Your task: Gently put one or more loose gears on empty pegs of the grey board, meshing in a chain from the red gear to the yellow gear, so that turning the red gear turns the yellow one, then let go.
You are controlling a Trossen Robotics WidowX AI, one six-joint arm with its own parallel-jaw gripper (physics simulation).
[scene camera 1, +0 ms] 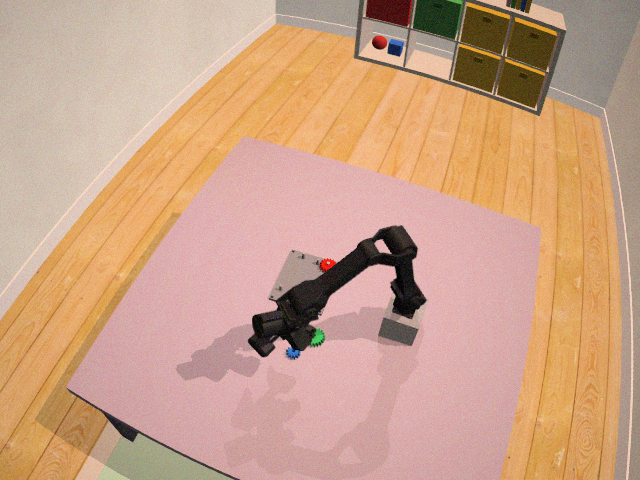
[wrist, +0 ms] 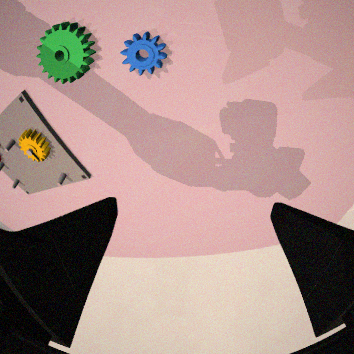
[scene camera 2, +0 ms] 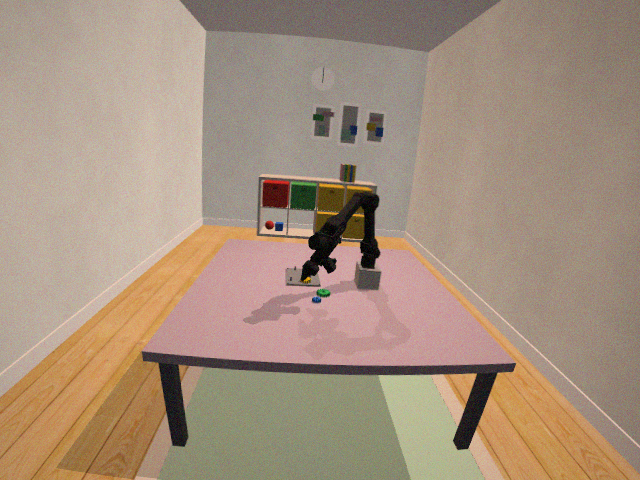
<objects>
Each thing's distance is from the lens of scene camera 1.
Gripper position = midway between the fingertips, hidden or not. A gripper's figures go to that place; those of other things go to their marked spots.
gripper (scene camera 1: pixel 268 331): 142 cm
grey board (scene camera 1: pixel 296 270): 170 cm
</objects>
